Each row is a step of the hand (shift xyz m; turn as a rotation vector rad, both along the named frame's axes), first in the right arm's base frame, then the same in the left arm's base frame.
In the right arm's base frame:
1: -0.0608 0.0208 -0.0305 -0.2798 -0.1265 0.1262
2: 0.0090 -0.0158 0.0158 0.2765 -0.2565 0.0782
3: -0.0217 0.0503 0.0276 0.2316 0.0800 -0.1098
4: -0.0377 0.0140 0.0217 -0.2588 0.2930 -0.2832
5: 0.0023 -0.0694 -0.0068 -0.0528 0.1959 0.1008
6: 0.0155 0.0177 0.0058 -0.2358 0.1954 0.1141
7: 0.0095 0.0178 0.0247 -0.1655 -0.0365 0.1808
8: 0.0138 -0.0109 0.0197 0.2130 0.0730 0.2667
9: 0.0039 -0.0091 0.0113 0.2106 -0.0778 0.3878
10: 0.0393 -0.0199 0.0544 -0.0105 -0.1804 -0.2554
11: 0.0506 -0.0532 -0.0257 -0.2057 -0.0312 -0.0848
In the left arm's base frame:
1: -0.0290 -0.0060 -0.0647 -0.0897 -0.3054 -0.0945
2: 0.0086 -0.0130 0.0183 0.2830 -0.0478 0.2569
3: -0.0609 0.0065 0.0031 0.0955 0.2394 0.0754
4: -0.0378 -0.0233 -0.0106 -0.2065 0.1843 -0.3955
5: 0.0569 -0.0404 -0.0005 -0.2198 0.0467 0.0290
6: -0.0091 0.0175 0.0141 -0.3084 -0.0649 -0.0866
7: -0.0208 0.0046 0.0237 -0.1319 -0.2089 0.0198
8: 0.0053 -0.0091 0.0242 -0.0842 0.0357 0.3369
9: 0.0034 -0.0093 0.0113 -0.0276 -0.1244 0.4296
10: 0.0074 -0.0177 0.0673 0.2519 0.0046 -0.1855
11: 0.0753 0.0072 0.0182 -0.0296 -0.0954 -0.2012

